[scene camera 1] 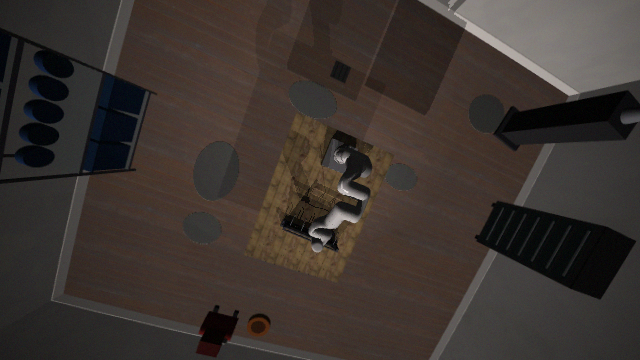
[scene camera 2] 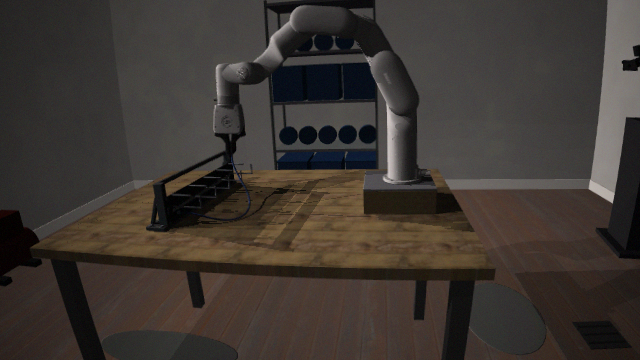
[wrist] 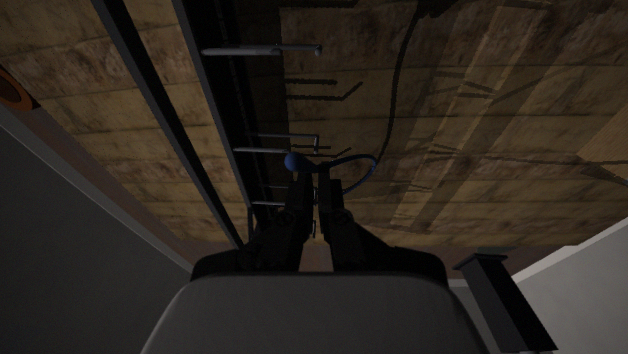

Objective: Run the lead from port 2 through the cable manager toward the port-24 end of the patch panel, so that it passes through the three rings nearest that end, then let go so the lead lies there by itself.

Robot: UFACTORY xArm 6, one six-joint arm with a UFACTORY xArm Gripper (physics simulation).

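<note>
The patch panel (scene camera 1: 295, 229) (scene camera 2: 159, 205) (wrist: 162, 107) stands along the table, with several grey wire rings (wrist: 240, 51) projecting from its face. My gripper (scene camera 2: 230, 153) (wrist: 316, 177) is shut on the blue lead (scene camera 2: 248, 200) (wrist: 374, 167) close to its blue rounded end (wrist: 292, 161). In scene camera 2 it is near the panel's far end, about level with the top rail. The lead hangs from the fingers in a curve outside the rings and reaches the panel low at its near end. Scene camera 1 hides the fingers under the arm. Whether the lead passes through any ring cannot be told.
The arm (scene camera 1: 336, 217) (scene camera 2: 320, 20) reaches over the wooden table (scene camera 1: 265, 245) (scene camera 2: 325, 250) from its base block (scene camera 2: 400, 200). The ring tips and the panel's top rail are close to the fingers. A shelf rack (scene camera 2: 268, 100) stands beyond the table.
</note>
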